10 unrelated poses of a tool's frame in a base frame.
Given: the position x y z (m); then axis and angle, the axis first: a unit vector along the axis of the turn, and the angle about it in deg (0 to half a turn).
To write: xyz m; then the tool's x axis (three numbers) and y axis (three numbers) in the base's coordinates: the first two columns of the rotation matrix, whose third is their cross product. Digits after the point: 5 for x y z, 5 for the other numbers.
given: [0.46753, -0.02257, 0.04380, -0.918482, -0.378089, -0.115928, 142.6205]
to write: [0.46753, -0.02257, 0.04380, 0.71934, 0.55284, 0.42062, 0.69360, -0.53809, -0.47894]
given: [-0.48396, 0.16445, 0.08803, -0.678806, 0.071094, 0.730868, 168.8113]
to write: [-0.48396, 0.16445, 0.08803, -0.06820, 0.04622, -0.99660, -0.23742, -0.97098, -0.02878]
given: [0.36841, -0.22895, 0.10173, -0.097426, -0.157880, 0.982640, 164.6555]
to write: [0.36841, -0.22895, 0.10173, -0.94571, 0.29024, -0.14628, -0.22981, -0.91539, -0.33053]
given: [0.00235, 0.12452, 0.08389, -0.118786, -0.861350, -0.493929, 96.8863]
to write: [0.00235, 0.12452, 0.08389, -0.10410, -0.37578, 0.92084, 0.60495, 0.71098, 0.35853]
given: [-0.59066, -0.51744, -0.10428, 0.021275, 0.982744, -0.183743, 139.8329]
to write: [-0.59066, -0.51744, -0.10428, -0.76337, -0.08163, -0.64078, 0.15540, 0.93964, -0.30484]
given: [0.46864, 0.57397, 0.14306, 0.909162, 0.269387, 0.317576, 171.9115]
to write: [0.46864, 0.57397, 0.14306, 0.65488, 0.53208, 0.53668, 0.44271, -0.84564, 0.29817]
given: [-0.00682, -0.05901, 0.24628, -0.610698, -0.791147, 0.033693, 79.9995]
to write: [-0.00682, -0.05901, 0.24628, 0.48184, 0.43243, 0.76212, 0.36607, 0.69088, -0.62345]
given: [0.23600, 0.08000, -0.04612, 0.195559, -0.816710, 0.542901, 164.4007]
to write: [0.23600, 0.08000, -0.04612, -0.88809, -0.16756, 0.42805, -0.45954, 0.34630, -0.81787]
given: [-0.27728, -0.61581, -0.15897, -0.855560, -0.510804, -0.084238, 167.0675]
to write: [-0.27728, -0.61581, -0.15897, 0.47076, 0.84411, 0.25663, 0.88181, -0.45941, -0.10651]
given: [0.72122, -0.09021, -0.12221, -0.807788, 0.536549, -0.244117, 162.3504]
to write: [0.72122, -0.09021, -0.12221, 0.32140, -0.92045, 0.22243, -0.77242, -0.39071, -0.50071]
